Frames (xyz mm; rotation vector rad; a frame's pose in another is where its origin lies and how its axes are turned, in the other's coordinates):
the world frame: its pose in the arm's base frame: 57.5 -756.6 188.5 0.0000 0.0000 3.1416
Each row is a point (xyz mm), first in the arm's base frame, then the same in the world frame.
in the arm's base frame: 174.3 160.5 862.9
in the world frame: -116.8 -917.1 674.4
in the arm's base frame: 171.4 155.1 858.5
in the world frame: -113.9 -911.7 670.0
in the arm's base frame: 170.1 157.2 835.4
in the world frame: -112.6 -913.8 646.9
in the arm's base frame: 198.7 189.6 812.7
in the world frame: -141.2 -946.2 624.2
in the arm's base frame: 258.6 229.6 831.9
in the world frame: -201.1 -986.2 643.4
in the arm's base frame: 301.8 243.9 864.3
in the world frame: -244.3 -1000.5 675.8
